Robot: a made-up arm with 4 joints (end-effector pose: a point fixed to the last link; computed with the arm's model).
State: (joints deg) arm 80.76 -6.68 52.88 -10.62
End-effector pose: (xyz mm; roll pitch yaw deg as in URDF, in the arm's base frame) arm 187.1 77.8 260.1 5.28 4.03 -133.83
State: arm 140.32 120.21 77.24 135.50
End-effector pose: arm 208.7 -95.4 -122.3 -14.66 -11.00 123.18
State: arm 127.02 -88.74 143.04 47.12
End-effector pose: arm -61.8 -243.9 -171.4 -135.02 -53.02 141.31
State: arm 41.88 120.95 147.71 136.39
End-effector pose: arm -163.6 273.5 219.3 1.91 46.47 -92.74
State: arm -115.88 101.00 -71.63 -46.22
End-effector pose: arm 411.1 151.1 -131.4 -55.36 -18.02 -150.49
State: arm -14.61 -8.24 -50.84 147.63
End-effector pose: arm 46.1 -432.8 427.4 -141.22 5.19 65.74
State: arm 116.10 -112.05 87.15 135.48
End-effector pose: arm 42.8 -418.6 54.7 112.45 2.64 152.83
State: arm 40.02 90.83 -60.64 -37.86
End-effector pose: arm -307.1 -253.1 -151.4 -53.09 -29.36 50.45
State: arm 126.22 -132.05 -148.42 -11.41
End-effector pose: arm -307.9 230.9 -183.2 161.27 -39.24 -83.67
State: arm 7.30 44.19 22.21 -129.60
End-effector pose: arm -313.4 133.3 127.3 149.78 -40.19 -36.96
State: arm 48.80 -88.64 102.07 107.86
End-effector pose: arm 380.7 -86.1 89.0 163.53 -12.07 -139.09
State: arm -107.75 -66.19 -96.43 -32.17
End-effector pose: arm 415.9 344.2 220.6 98.23 -5.88 -159.65
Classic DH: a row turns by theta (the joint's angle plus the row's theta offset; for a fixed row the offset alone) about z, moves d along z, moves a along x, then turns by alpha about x. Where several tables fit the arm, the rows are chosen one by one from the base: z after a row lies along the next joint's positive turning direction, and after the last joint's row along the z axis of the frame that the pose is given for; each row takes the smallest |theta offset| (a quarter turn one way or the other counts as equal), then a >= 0, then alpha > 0; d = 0 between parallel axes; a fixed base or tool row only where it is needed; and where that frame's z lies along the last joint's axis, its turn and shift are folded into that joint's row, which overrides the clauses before.
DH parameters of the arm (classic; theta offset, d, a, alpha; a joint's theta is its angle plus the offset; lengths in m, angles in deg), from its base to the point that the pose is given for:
base (fixed): 0 0 0 180
joint 1: 0 -0.1117 0.0829 -90
joint 2: 0 0.1332 0.0114 90
joint 3: -90 -0.2218 0.0369 90
joint 4: 0 0.3584 0.0198 90
tool (fixed): -90 -0.0948 0 0

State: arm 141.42 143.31 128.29 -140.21
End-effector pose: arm 326.1 136.0 43.4 -70.11 21.73 160.92
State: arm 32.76 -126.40 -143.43 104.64
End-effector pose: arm -105.7 -287.2 -292.3 36.42 -40.27 18.58
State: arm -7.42 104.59 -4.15 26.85
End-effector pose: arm 64.8 -140.2 -256.3 168.69 -74.84 171.35
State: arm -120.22 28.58 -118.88 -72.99
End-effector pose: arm 421.5 292.4 331.2 47.49 13.36 -123.94
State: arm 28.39 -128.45 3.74 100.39
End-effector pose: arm 335.0 -373.9 249.5 84.31 51.40 157.61
